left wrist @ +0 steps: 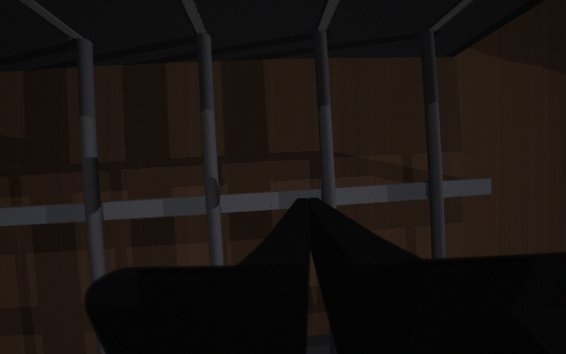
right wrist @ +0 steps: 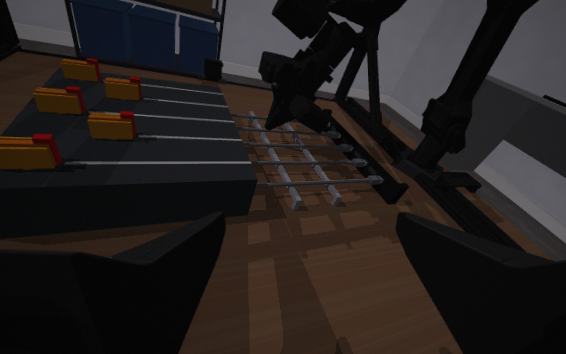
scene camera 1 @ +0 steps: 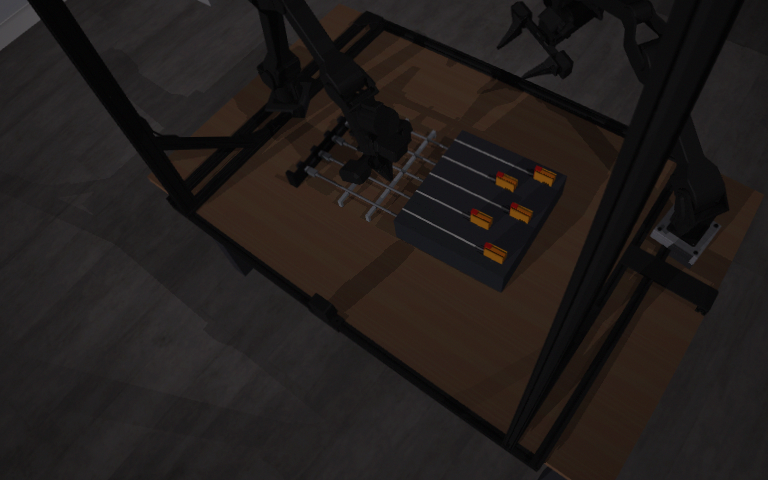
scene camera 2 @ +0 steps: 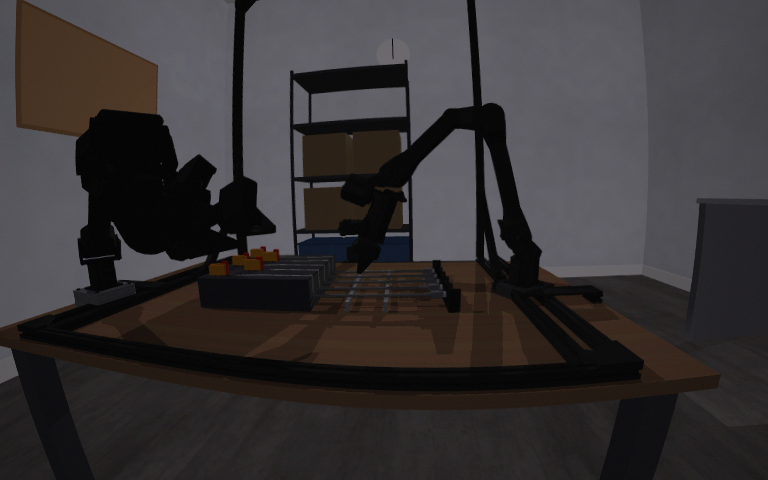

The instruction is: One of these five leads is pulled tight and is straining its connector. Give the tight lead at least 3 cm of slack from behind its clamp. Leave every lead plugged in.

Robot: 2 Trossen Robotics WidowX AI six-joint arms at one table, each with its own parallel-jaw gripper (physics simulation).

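Frame: origin at the left arm's base, x ahead, y left, z up, level; millimetres.
Seen in the pictures: left gripper, fingertip midpoint: [left wrist: 306, 208] [right wrist: 266, 128] [scene camera 1: 390, 179] [scene camera 2: 358, 273]; right gripper, fingertip midpoint: [right wrist: 310, 221] [scene camera 1: 509, 63] [scene camera 2: 256, 237]; left arm's base, origin of the base link: [right wrist: 421, 162] [scene camera 1: 288, 95] [scene camera 2: 523, 282]; right arm's base, origin of the base link: [scene camera 1: 687, 227] [scene camera 2: 104, 286].
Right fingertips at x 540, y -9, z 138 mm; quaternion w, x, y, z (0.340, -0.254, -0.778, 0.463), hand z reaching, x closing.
Offsets run from my right fingertips to a thing's top centre. "pt": to the spot under its first point. Level surfaces: height alone.
Five thin grey leads run from plugs on a black bar [scene camera 1: 294, 177] [scene camera 2: 452, 300] [right wrist: 395, 194] over two pale crossbars to a dark block {37 mm back, 288 mm right, 100 mm down} [scene camera 1: 453, 249] [scene camera 2: 257, 293] [right wrist: 200, 197]. They continue across its top as pale lines to orange pieces with red tabs, such as the front one {pt 1 mm back, 430 mm right, 77 mm down} [scene camera 1: 495, 254]. Which lead is tight cannot be told. My left gripper [scene camera 1: 389, 176] [scene camera 2: 361, 270] [left wrist: 306, 208] [right wrist: 266, 128] is shut and empty, its tips over or beside one lead {pt 221 mm back, 259 mm right, 139 mm down} [left wrist: 326, 150] near a crossbar {pt 271 mm back, 314 mm right, 144 mm down} [left wrist: 465, 187]; contact is unclear. My right gripper [scene camera 1: 511, 62] [scene camera 2: 256, 237] [right wrist: 310, 221] is open and empty, raised off the block.
Neighbouring leads [left wrist: 210, 150] [left wrist: 434, 150] run close on both sides of the left fingers. A black frame with upright posts [scene camera 2: 239, 141] surrounds the wooden table {166 mm down} [scene camera 1: 271, 220]. A shelf unit [scene camera 2: 351, 124] stands behind it.
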